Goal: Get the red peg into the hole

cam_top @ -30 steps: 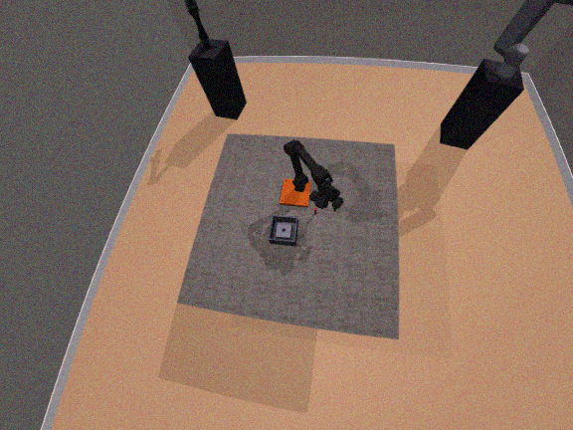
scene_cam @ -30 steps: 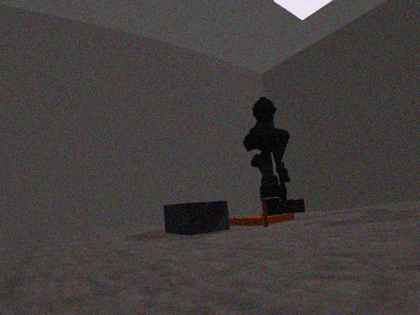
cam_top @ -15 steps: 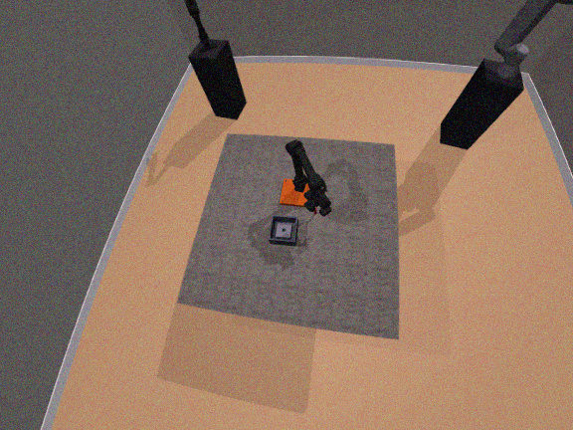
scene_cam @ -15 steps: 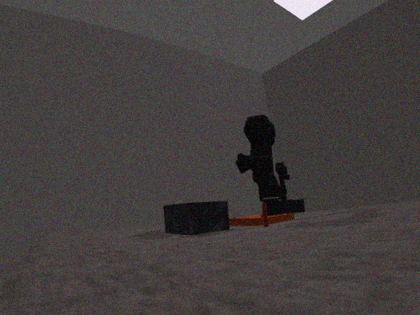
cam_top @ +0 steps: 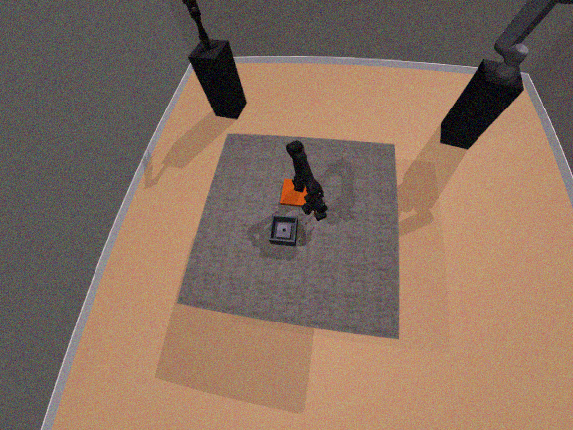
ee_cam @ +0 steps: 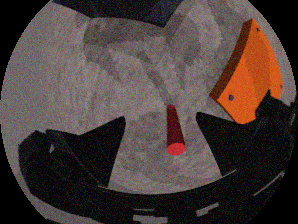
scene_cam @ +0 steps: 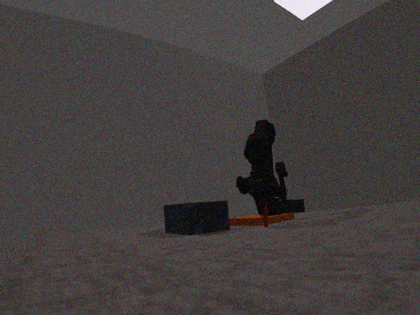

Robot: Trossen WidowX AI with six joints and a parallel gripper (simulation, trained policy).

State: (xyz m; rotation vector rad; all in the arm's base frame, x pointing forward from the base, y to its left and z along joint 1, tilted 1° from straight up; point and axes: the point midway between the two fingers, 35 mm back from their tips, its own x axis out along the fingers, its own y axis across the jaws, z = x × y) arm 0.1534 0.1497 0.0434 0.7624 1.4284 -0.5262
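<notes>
The red peg is 1 cm to the right of my gripper tip and 1 cm behind it. Round my gripper tip: light plate: 17 cm ahead, 16 cm to the right, 1 cm above; then dark box: 17 cm ahead, 16 cm to the right, 1 cm below.
</notes>
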